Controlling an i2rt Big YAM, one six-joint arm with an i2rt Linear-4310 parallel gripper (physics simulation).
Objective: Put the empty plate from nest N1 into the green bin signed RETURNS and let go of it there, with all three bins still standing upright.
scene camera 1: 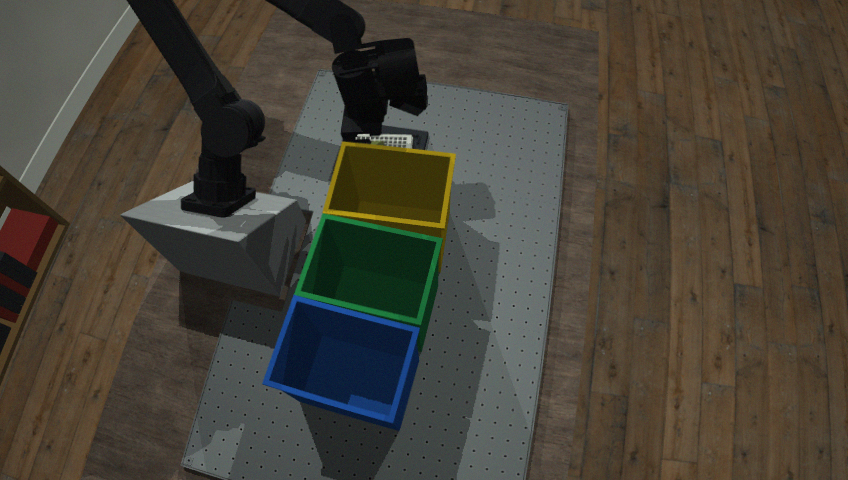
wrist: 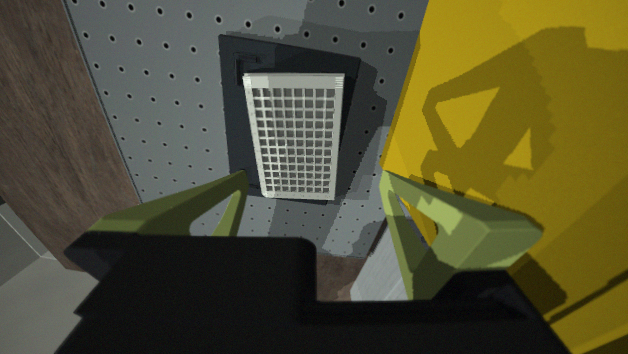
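Where they show: gripper, fingertip midpoint: (scene camera 1: 374, 141) (wrist: 314, 177); arm's base, link origin: (scene camera 1: 219, 202).
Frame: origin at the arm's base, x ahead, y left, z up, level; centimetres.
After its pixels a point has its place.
Note:
The white gridded plate (scene camera 1: 395, 140) @[x 24.1, y 24.1, z -10.1 cm] (wrist: 297, 140) @[x 21.9, y 20.9, z -10.3 cm] lies on the dark nest (scene camera 1: 421, 137) @[x 28.6, y 26.7, z -11.5 cm] (wrist: 290, 55) @[x 28.9, y 22.4, z -11.5 cm], over its right part and slightly askew in the wrist view; a raised corner of the nest shows at the plate's upper left. Whether it is fully seated cannot be told. The nest's label does not show. My gripper (wrist: 314, 177) @[x 21.7, y 19.1, z -4.2 cm] is open and empty, above the plate's near end, with one finger on each side; in the scene view its fingers are mostly hidden. The green bin (scene camera 1: 430, 281) @[x 37.5, y -8.7, z 5.3 cm] stands upright between the yellow bin (scene camera 1: 449, 190) @[x 37.5, y 5.9, z 5.3 cm] (wrist: 575, 125) @[x 28.4, y 11.6, z 1.3 cm] and the blue bin (scene camera 1: 405, 374) @[x 36.9, y -21.9, z 5.3 cm], both upright. No RETURNS sign shows.
The yellow bin's wall rises close beside my right finger. The bins stand in a close row on the perforated board (scene camera 1: 523, 237) @[x 50.8, y 9.5, z -12.6 cm] (wrist: 155, 125) @[x 20.4, y 36.8, z -12.6 cm]. A grey pedestal (scene camera 1: 238, 255) @[x 8.4, y -9.5, z 3.2 cm] carries the arm left of the bins. A bookshelf (scene camera 1: 44, 273) is at the far left.

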